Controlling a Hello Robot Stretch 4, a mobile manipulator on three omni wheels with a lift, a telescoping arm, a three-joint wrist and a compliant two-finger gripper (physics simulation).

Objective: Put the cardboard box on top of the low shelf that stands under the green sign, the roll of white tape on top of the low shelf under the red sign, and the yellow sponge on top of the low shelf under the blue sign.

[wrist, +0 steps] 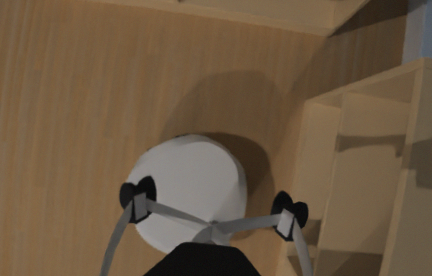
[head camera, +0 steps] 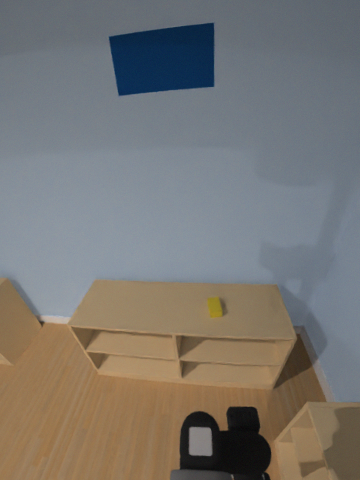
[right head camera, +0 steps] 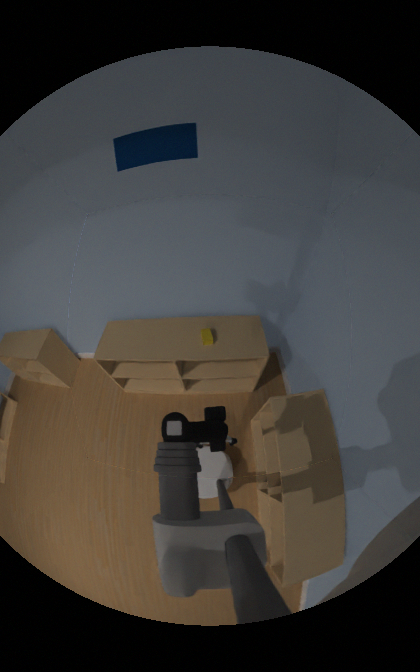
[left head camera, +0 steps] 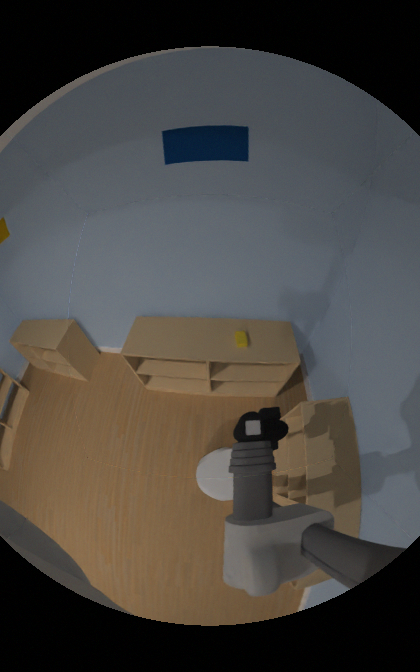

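Where they show: gripper, fingertip midpoint: (wrist: 214, 199); robot's base, origin of the base link: (wrist: 191, 187).
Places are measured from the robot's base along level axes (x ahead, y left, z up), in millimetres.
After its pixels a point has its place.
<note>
The yellow sponge (head camera: 215, 307) @[x 817, y -93, z 628 mm] (left head camera: 241, 339) (right head camera: 207, 336) lies on top of the low shelf (head camera: 150, 305) @[x 868, y 280, z 583 mm] (left head camera: 175, 337) (right head camera: 145, 340), right of its middle. The blue sign (head camera: 162, 59) @[x 1108, y 111, z 1729 mm] (left head camera: 205, 144) (right head camera: 156, 146) is on the wall above that shelf. My gripper (wrist: 214, 199) @[x 163, y -88, z 742 mm] (right head camera: 216, 443) is open, its fingertips wide apart with nothing between them. It hangs over the floor in front of the shelf, apart from the sponge. The cardboard box, the white tape, the green sign and the red sign do not show in these views.
A second low shelf (head camera: 345, 425) @[x 315, y -517, z 582 mm] (left head camera: 325, 450) (right head camera: 315, 530) stands close on the right. Another shelf unit (left head camera: 45, 334) (right head camera: 27, 345) stands at the left. A yellow sign (left head camera: 3, 230) shows at the left edge. A white round thing (left head camera: 215, 475) (right head camera: 215, 467) (wrist: 195, 170) @[x 99, y -23, z 187 mm] is below the gripper.
</note>
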